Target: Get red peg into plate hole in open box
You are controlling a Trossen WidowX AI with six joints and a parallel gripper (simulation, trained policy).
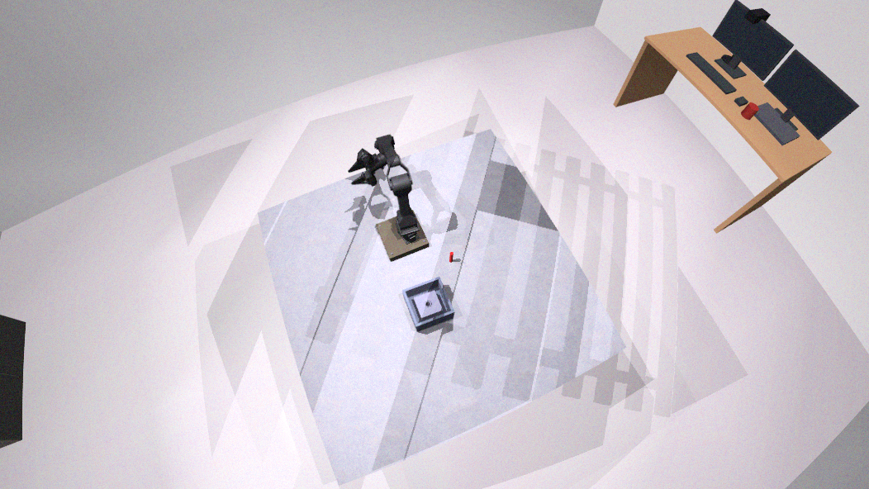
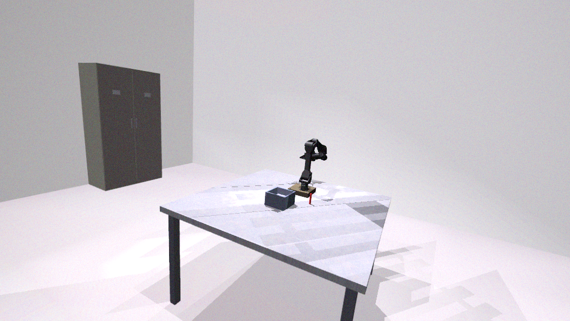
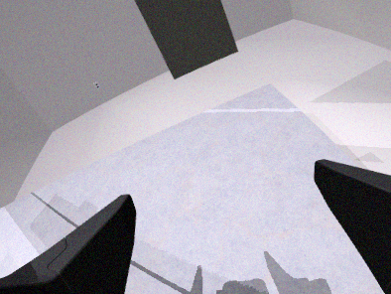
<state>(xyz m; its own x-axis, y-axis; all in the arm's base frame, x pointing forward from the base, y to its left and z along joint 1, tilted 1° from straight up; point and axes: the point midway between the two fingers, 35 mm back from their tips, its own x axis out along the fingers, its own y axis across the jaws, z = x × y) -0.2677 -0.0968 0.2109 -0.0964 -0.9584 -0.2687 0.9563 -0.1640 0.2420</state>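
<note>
Now: gripper tip 450 mm short of the red peg, 240 mm to the right of it and 200 mm above it. The rest, counted from my gripper tip: grey box (590 mm ahead, 210 mm below, 50 mm to the left); then pale plate (590 mm ahead, 190 mm below, 50 mm to the left).
</note>
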